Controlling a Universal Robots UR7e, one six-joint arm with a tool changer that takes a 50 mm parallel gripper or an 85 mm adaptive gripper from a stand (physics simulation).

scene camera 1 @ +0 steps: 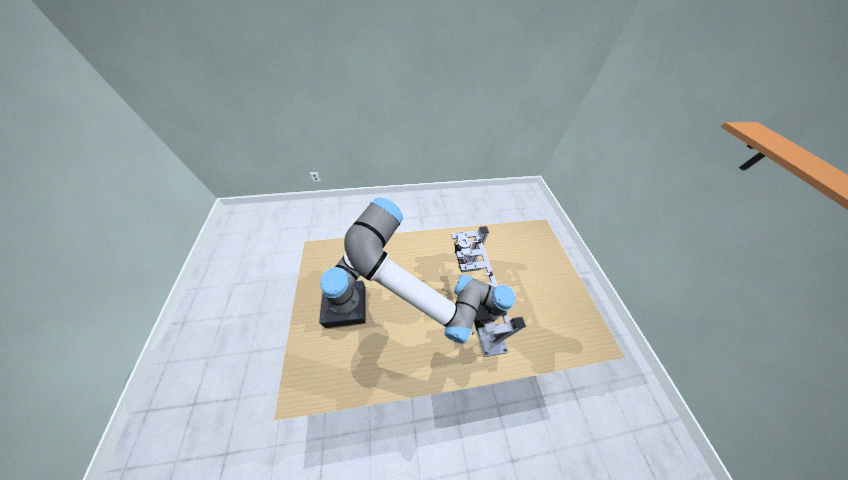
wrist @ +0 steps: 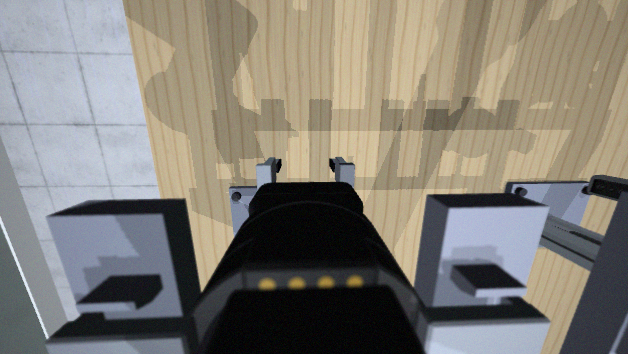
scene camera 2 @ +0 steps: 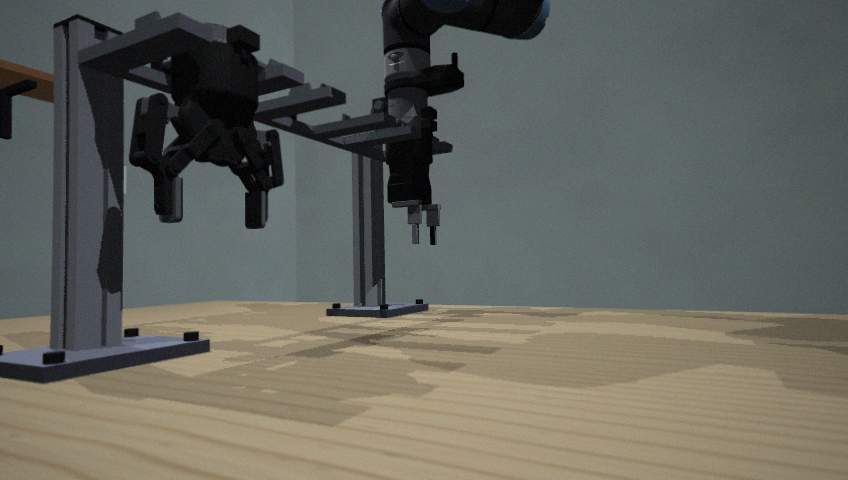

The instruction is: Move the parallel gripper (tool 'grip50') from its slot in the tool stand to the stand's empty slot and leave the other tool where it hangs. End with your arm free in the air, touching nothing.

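Where they show: hand at its tool point: [scene camera 2: 408, 123]; arm's base at its link origin: [scene camera 1: 343, 299].
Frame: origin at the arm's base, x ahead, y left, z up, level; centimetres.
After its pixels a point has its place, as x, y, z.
Observation:
The parallel gripper [scene camera 2: 424, 234] [wrist: 305, 165] is on my wrist, upright, with its fingers apart and empty. It is at the stand's end slot, the far one in scene camera 2. In the wrist view its side wings sit close over the two slot arms, near their pegs; whether they touch is unclear. My wrist hides it in scene camera 1. The stand [scene camera 1: 492, 346] @(65.7, -39.7, -8.3) [scene camera 2: 89, 178] @(73.1, 10.1, 7.1) [wrist: 485, 225] @(55.0, -24.8, 18.6) has its empty middle slot between the arms left of my tool in scene camera 2. The adaptive gripper [scene camera 2: 214, 95] hangs in the opposite end slot.
The stand stands on the wooden table [scene camera 1: 410, 380] @(23.4, -42.3, -9.6) [scene camera 2: 535, 428] @(32.0, 17.0, -9.6) [wrist: 350, 60] @(44.3, -22.0, -9.6). Its far post [scene camera 2: 368, 237] @(68.0, -34.7, 3.6) rises close beside my tool in scene camera 2. The arm's base [scene camera 1: 342, 309] @(-0.1, -6.7, 4.6) is on the table's left side. An orange shelf [scene camera 1: 791, 157] is on the right wall.

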